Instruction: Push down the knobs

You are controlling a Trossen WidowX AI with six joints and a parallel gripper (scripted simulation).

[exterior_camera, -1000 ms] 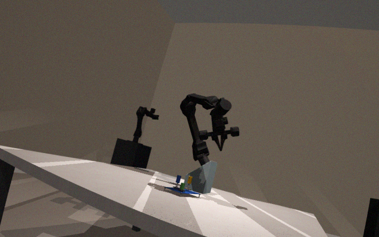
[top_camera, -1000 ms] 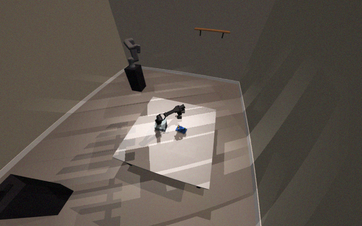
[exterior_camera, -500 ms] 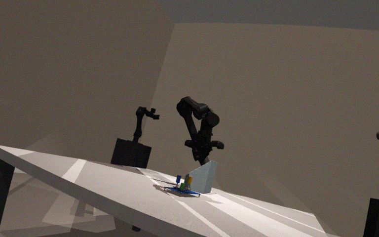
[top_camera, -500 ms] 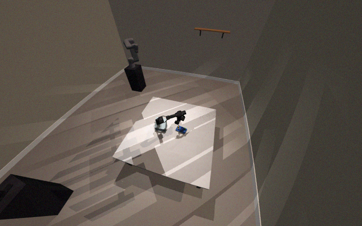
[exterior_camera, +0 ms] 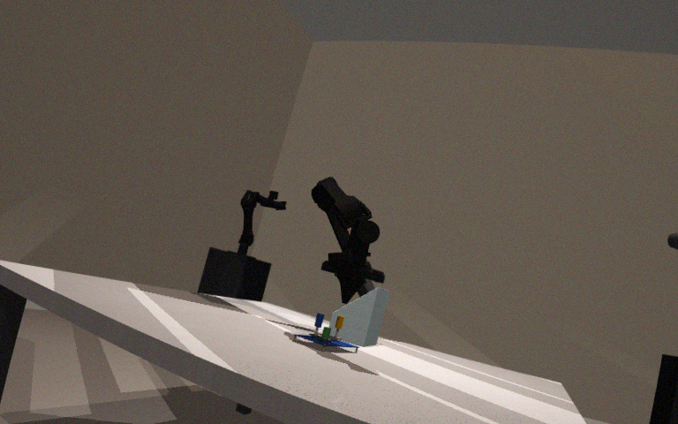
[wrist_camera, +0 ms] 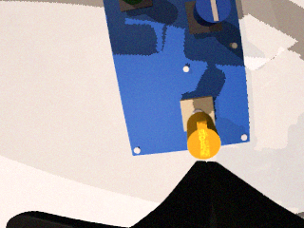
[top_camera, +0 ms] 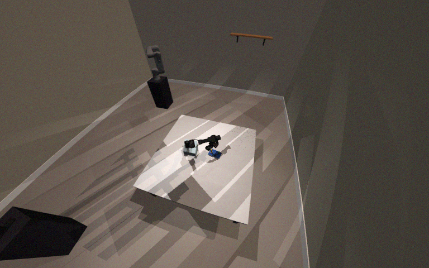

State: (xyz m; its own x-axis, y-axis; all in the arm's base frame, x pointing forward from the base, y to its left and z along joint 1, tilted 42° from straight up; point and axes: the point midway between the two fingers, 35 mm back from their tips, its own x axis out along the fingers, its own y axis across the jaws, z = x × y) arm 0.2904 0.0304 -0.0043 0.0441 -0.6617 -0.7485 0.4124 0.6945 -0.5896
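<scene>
My gripper tip is 5 cm above the orange knob. Round my gripper tip: blue knob 6 cm ahead, 5 cm below, 3 cm to the right.
</scene>
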